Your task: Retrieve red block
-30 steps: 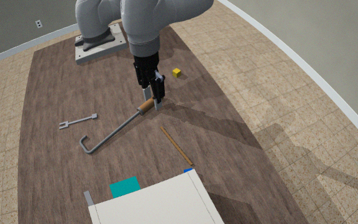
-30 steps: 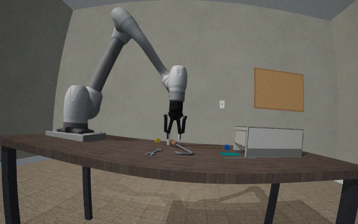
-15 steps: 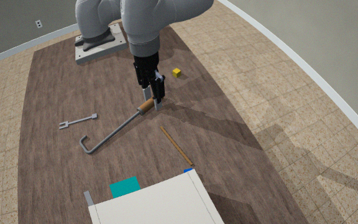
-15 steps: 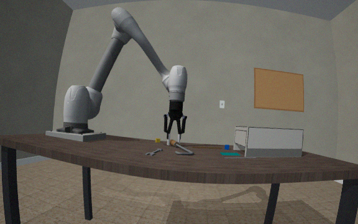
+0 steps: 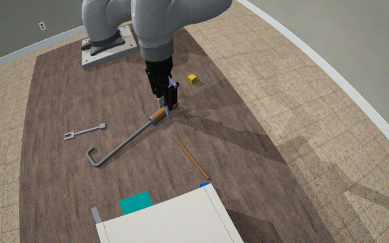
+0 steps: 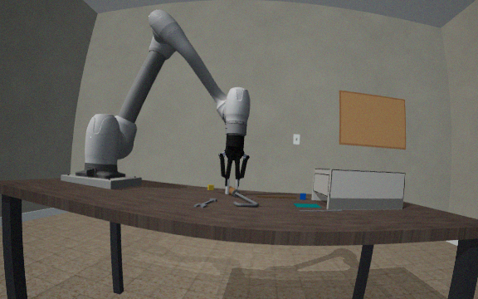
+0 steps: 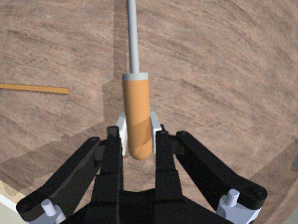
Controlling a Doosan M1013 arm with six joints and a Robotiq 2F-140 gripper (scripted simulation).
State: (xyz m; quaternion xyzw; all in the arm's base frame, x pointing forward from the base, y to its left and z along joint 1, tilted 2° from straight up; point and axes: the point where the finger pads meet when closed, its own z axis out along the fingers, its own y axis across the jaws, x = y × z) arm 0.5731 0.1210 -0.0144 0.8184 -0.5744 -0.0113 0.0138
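The hook tool is 1 cm ahead of my hand, 14 cm to the right of it and 2 cm below it. From my hand the other things lie so: yellow block 11 cm behind, 15 cm to the left, 2 cm below; grey wrench 6 cm behind, 30 cm to the right, 3 cm below; thin wooden stick 19 cm ahead, 3 cm below.
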